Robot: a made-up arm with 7 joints. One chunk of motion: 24 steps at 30 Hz.
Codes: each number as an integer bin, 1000 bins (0 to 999) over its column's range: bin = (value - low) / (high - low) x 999, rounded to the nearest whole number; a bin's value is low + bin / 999 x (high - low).
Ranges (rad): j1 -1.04..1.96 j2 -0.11..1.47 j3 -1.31..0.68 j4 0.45..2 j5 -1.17..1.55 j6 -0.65..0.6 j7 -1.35..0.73
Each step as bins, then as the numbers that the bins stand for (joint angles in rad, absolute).
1 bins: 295 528 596 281 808 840 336
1 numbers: -0.1541 0.7251 -0.1228 0.8860 1.0300 0.4011 -0.6504
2 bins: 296 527 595 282 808 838 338
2 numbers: -0.1511 0.7235 -0.1248 0.8875 1.0300 0.3985 -0.6463
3 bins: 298 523 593 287 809 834 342
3 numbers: -0.1451 0.7172 -0.1287 0.8953 1.0327 0.3935 -0.6379
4 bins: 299 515 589 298 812 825 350
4 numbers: -0.1421 0.7045 -0.1367 0.9124 1.0409 0.3823 -0.6213
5 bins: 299 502 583 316 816 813 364
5 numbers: -0.1421 0.6840 -0.1487 0.9403 1.0517 0.3673 -0.5921
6 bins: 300 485 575 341 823 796 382
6 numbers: -0.1391 0.6571 -0.1646 0.9791 1.0708 0.3460 -0.5546
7 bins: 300 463 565 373 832 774 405
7 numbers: -0.1391 0.6223 -0.1845 1.0287 1.0953 0.3185 -0.5068
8 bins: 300 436 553 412 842 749 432
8 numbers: -0.1391 0.5796 -0.2084 1.0892 1.1225 0.2872 -0.4505
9 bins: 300 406 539 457 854 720 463
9 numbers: -0.1391 0.5321 -0.2363 1.1591 1.1552 0.2509 -0.3860
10 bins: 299 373 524 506 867 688 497
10 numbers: -0.1421 0.4799 -0.2662 1.2351 1.1906 0.2109 -0.3152
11 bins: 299 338 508 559 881 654 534
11 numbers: -0.1421 0.4246 -0.2981 1.3173 1.2287 0.1683 -0.2382
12 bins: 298 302 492 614 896 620 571
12 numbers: -0.1451 0.3676 -0.3299 1.4027 1.2696 0.1258 -0.1611
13 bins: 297 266 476 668 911 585 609
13 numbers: -0.1481 0.3107 -0.3618 1.4864 1.3104 0.0820 -0.0820
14 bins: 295 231 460 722 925 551 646
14 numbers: -0.1541 0.2553 -0.3937 1.5702 1.3485 0.0394 -0.0050
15 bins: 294 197 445 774 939 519 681
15 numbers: -0.1571 0.2016 -0.4236 1.6509 1.3866 -0.0006 0.0679
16 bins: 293 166 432 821 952 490 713
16 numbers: -0.1601 0.1525 -0.4495 1.7238 1.4220 -0.0369 0.1345
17 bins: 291 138 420 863 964 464 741
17 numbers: -0.1661 0.1083 -0.4734 1.7890 1.4547 -0.0694 0.1928
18 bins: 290 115 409 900 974 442 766
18 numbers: -0.1691 0.0719 -0.4953 1.8464 1.4819 -0.0969 0.2449
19 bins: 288 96 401 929 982 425 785
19 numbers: -0.1751 0.0418 -0.5112 1.8914 1.5037 -0.1182 0.2844
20 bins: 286 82 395 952 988 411 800
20 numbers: -0.1811 0.0197 -0.5232 1.9271 1.5201 -0.1357 0.3157
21 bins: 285 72 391 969 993 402 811
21 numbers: -0.1841 0.0039 -0.5311 1.9535 1.5337 -0.1470 0.3386
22 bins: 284 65 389 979 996 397 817
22 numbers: -0.1871 -0.0072 -0.5351 1.9690 1.5418 -0.1533 0.3511
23 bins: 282 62 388 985 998 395 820
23 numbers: -0.1932 -0.0119 -0.5371 1.9783 1.5473 -0.1558 0.3573
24 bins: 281 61 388 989 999 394 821
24 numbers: -0.1962 -0.0135 -0.5371 1.9845 1.5500 -0.1570 0.3594
